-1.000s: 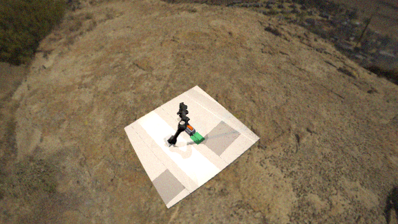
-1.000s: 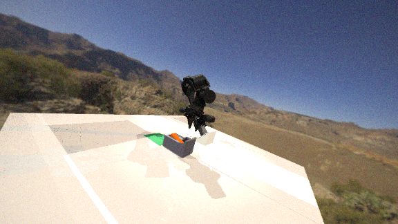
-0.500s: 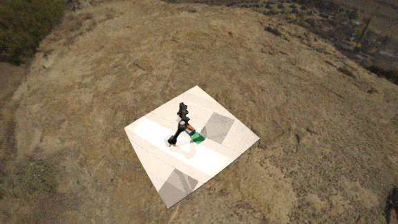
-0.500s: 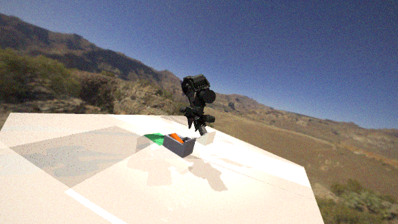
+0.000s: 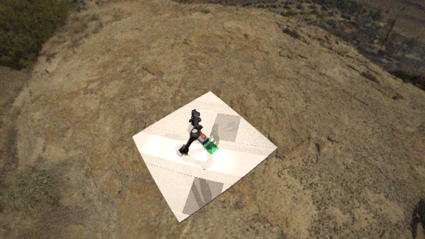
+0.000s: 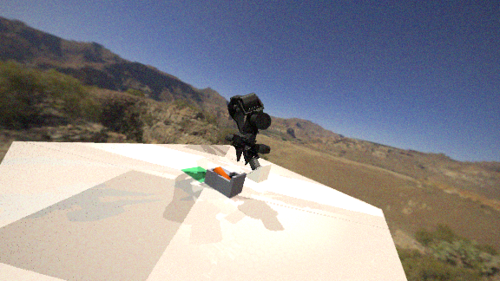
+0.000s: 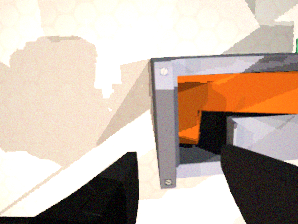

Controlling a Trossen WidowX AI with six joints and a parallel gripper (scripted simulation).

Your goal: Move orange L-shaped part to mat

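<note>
The orange L-shaped part lies 1 cm behind my gripper tip, 5 cm to the right of it and 10 cm below it. The rest, counted from my gripper tip: green mat 2 cm behind, 22 cm to the right, 16 cm below.
</note>
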